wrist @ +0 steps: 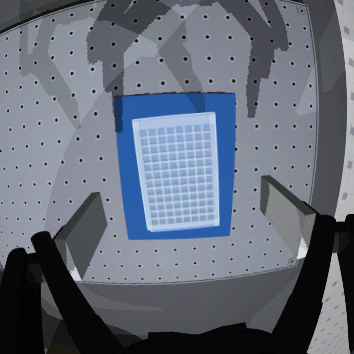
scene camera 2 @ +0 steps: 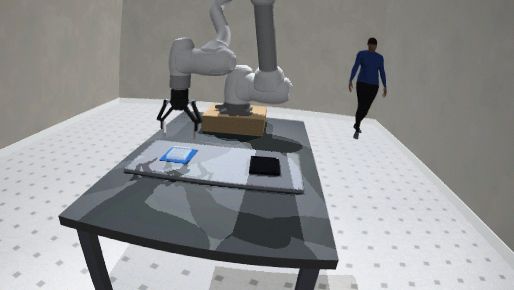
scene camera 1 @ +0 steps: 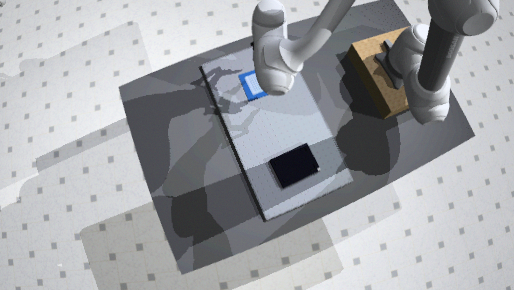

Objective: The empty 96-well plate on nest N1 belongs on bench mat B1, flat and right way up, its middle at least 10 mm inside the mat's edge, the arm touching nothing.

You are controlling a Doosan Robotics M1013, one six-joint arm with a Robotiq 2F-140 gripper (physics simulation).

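Places are measured from the arm's base along level axes (x back, y left, z down), in millimetres.
Pixels of known places: gripper, between the fingertips: [wrist: 182,201] [scene camera 2: 178,137]; arm's base, origin of its link: [scene camera 2: 236,110] [scene camera 1: 399,66].
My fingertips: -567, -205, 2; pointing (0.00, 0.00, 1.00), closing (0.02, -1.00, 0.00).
For each thing: its top centre in the pictures, then the offset to it from my fingertips, as dx, dy, dz. Level surfaces: height alone.
- clear 96-well plate, centre of its top: [wrist: 178,177] [scene camera 1: 263,79] [scene camera 2: 179,151] +0, +1, +62
- black nest, centre of its top: [scene camera 1: 295,164] [scene camera 2: 264,163] -48, +372, +63
- pale perforated board, height of its surface: dz +78
- dark table, height of its surface: dz +91
The clear 96-well plate [scene camera 1: 253,84] [scene camera 2: 179,154] [wrist: 178,172] lies flat, wells up, on the blue bench mat [scene camera 1: 248,94] [scene camera 2: 166,157] [wrist: 175,103]. It is turned slightly relative to the mat, and blue mat shows on all its sides in the wrist view. The arm hides part of both in scene camera 1. The black nest [scene camera 1: 294,165] [scene camera 2: 264,165] holds no plate that I can see. My gripper [scene camera 2: 180,135] [wrist: 182,201] is wide open, raised above and behind the plate and touching neither plate nor mat. Its fingers are hidden in scene camera 1.
The mat and nest stand on a pale perforated board [scene camera 1: 285,122] [scene camera 2: 220,167] [wrist: 280,125] on the dark table [scene camera 1: 150,125] [scene camera 2: 125,200]. The arm's wooden base block [scene camera 1: 370,80] [scene camera 2: 232,124] stands at the table's rear. A person [scene camera 2: 370,75] is on the floor beyond the table.
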